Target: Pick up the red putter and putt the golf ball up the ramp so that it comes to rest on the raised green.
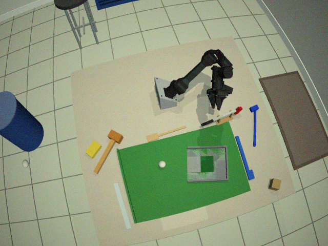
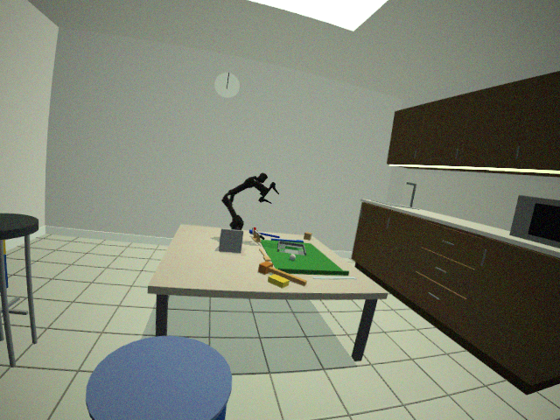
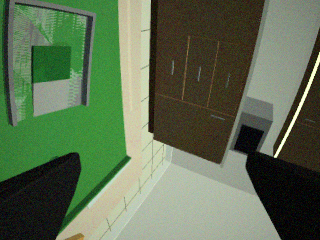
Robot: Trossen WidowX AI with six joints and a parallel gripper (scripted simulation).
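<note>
My gripper tip is 380 mm above the wooden paddle, 270 mm to the left of it and 70 mm past it. Also, from my gripper tip: white golf ball: 360 mm below, 310 mm to the right, 120 mm ahead; then green mat: 380 mm below, 200 mm ahead, 190 mm to the right; then wooden stand: 350 mm below, 130 mm to the left, 90 mm behind.
</note>
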